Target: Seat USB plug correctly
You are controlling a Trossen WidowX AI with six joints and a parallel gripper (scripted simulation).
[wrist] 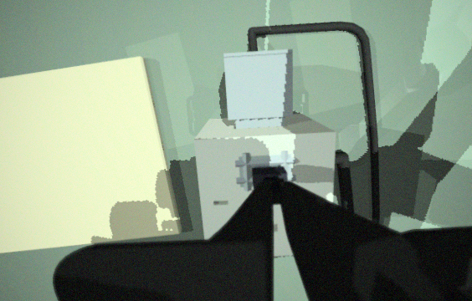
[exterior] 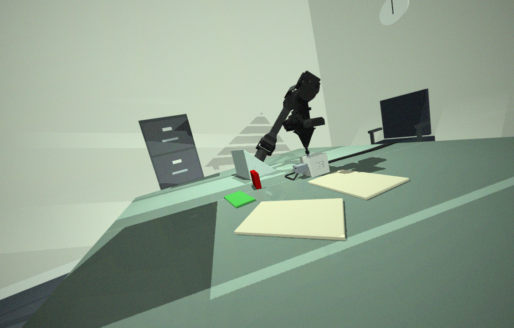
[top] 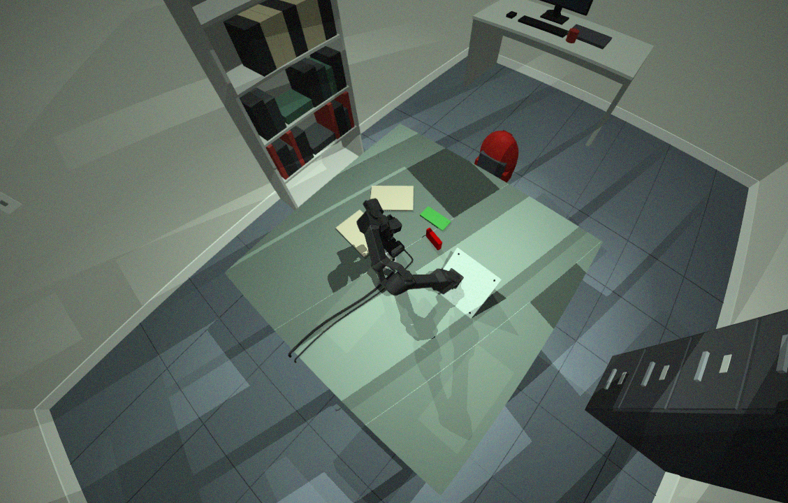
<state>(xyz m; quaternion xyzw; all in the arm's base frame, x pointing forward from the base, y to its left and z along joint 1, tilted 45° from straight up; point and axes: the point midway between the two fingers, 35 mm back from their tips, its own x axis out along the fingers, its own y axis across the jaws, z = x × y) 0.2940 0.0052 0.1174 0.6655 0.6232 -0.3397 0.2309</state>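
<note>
My gripper tip is 2 cm above the dark USB plug. Round my gripper tip: green tile 30 cm to the right, 11 cm below, 3 cm behind; red block 20 cm to the right, 10 cm behind, 8 cm below; grey-framed USB socket 4 cm below.
</note>
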